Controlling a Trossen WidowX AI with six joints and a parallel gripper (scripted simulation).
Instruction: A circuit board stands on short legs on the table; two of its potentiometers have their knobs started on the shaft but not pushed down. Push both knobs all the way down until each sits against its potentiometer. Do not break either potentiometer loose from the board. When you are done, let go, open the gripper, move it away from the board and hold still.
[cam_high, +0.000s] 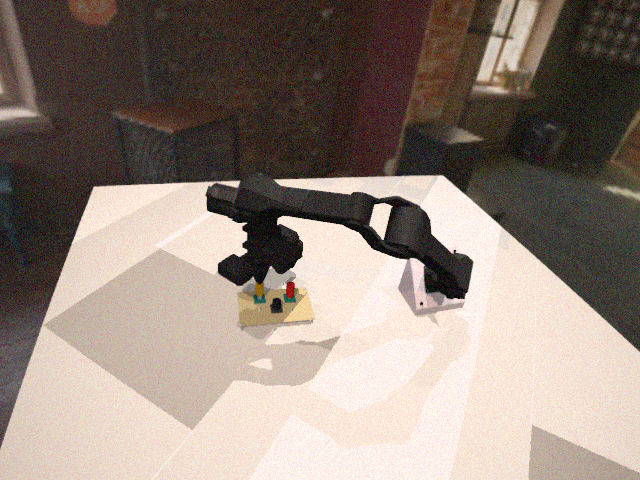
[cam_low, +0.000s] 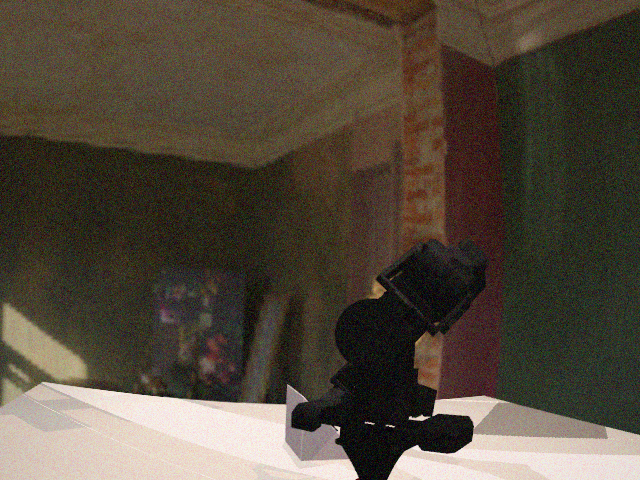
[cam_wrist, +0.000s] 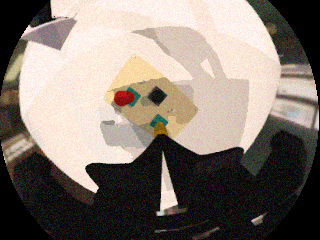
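The orange knob lies 20 mm below my gripper tip. Also, from my gripper tip: red knob 70 mm behind, 20 mm below, 10 mm to the left.
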